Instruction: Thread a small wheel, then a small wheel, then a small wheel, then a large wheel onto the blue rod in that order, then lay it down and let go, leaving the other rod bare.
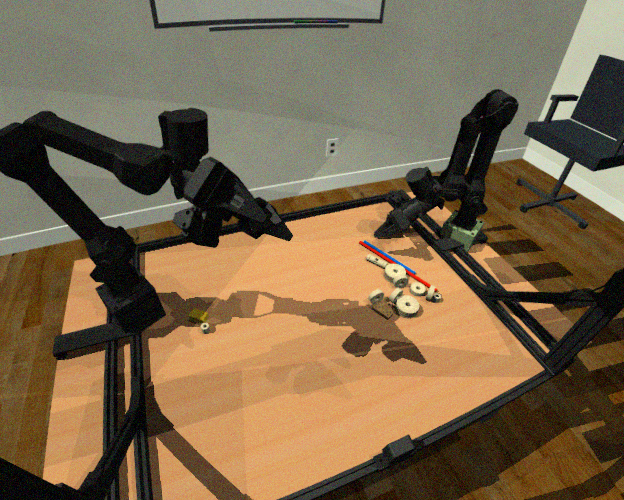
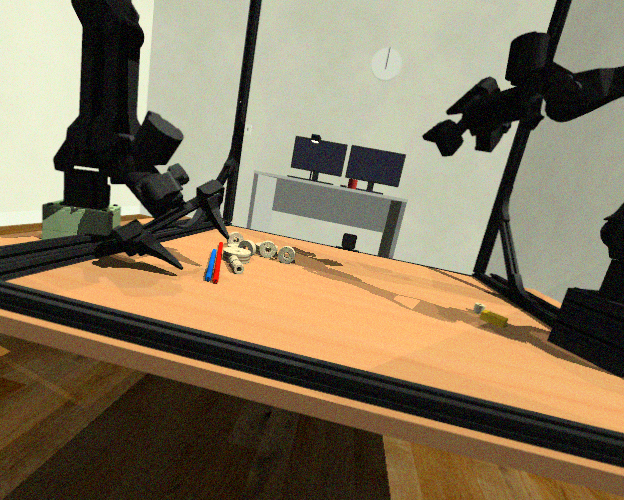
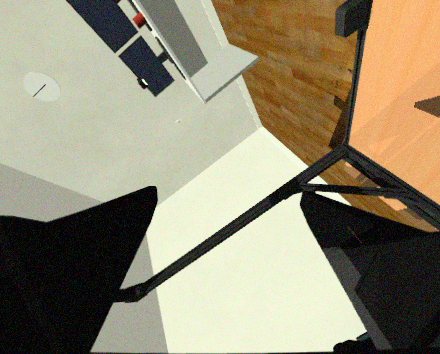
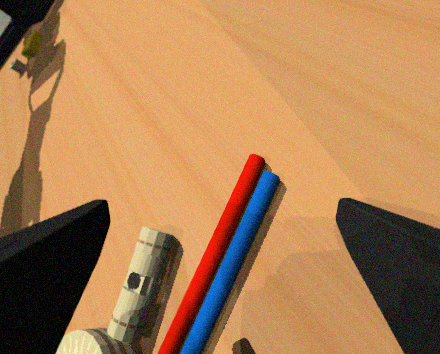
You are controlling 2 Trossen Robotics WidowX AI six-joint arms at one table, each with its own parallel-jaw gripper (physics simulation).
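Frame: origin at the left arm's base, x ahead, y left, z up, level; metres.
Seen in the pictures: left gripper, fingertip midpoint: point(image 1: 279, 229) point(image 2: 435, 125) point(image 3: 230, 195); right gripper, fingertip midpoint: point(image 1: 374, 235) point(image 2: 206, 252) point(image 4: 224, 210); left arm's base, link origin: point(image 1: 124, 287) point(image 2: 621, 300); right arm's base, link origin: point(image 1: 464, 222) point(image 2: 85, 205).
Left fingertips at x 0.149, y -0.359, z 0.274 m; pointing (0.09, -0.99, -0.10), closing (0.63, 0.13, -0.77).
Note:
Offsets run from my left fingertips to a thing's top centre.
The blue rod {dx +0.453, dy +0.021, dz -0.365 m} point(image 1: 390, 257) point(image 2: 210, 266) point(image 4: 238, 250) and the red rod {dx +0.438, dy -0.013, dz -0.365 m} point(image 1: 424, 282) point(image 2: 218, 263) point(image 4: 213, 250) lie side by side on the table, with no wheel seen on either. Beside them are two larger wheels {dx +0.401, dy -0.030, dz -0.353 m} point(image 1: 388, 270) {dx +0.320, dy -0.115, dz -0.353 m} point(image 1: 414, 307) and several small wheels, including one small wheel {dx +0.287, dy -0.041, dz -0.335 m} point(image 1: 376, 295) at the left of the group and another {dx +0.395, dy -0.106, dz -0.361 m} point(image 1: 413, 287) nearer the red rod. My right gripper point(image 2: 204, 252) point(image 4: 224, 210) is open and empty above the rods' far ends, its fingers on either side. My left gripper point(image 2: 437, 125) point(image 3: 230, 195) is open and empty, high above the table.
A pale drilled cylinder {dx +0.408, dy +0.034, dz -0.355 m} point(image 1: 375, 259) point(image 4: 145, 280) lies beside the red rod. A brown block {dx +0.272, dy -0.074, dz -0.366 m} point(image 1: 382, 308) sits among the wheels. A yellow block {dx -0.047, dy +0.242, dz -0.359 m} point(image 1: 197, 315) point(image 2: 493, 318) and a short pale piece {dx -0.057, dy +0.201, dz -0.356 m} point(image 1: 205, 327) point(image 2: 478, 308) lie near the left arm's base. Black frame rails edge the table.

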